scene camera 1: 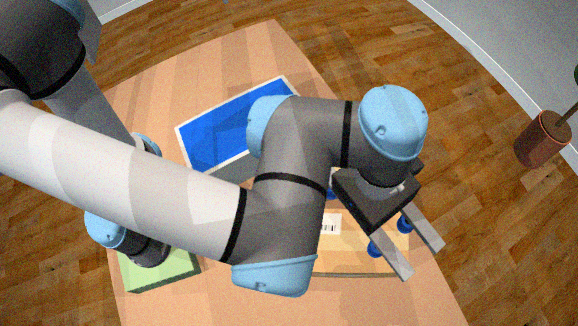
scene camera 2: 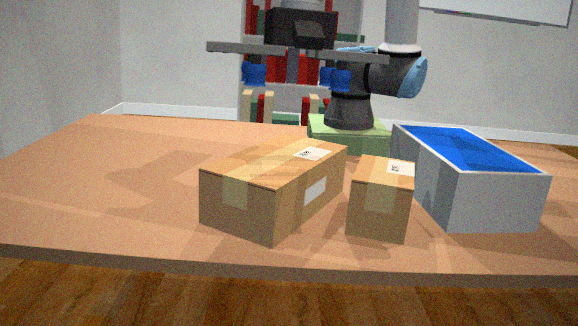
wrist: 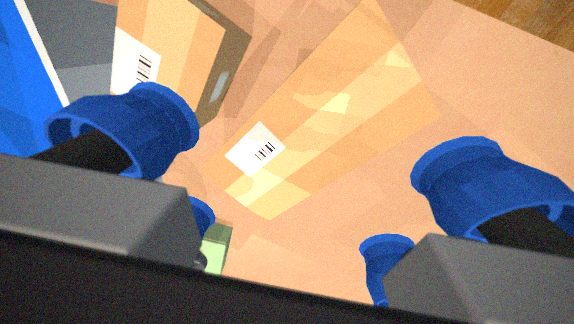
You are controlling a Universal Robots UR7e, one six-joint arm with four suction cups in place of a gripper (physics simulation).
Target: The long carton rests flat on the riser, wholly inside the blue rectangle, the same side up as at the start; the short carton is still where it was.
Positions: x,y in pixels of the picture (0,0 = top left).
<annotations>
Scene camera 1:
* grey riser with blue rectangle: 213,142, on the table
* long carton: 342,252, on the table
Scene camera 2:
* my suction head: 337,80
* grey riser with blue rectangle: 467,184
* long carton: 262,194
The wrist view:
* my suction head: 467,180
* grey riser with blue rectangle: 58,58
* long carton: 357,94
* short carton: 197,56, on the table
</annotations>
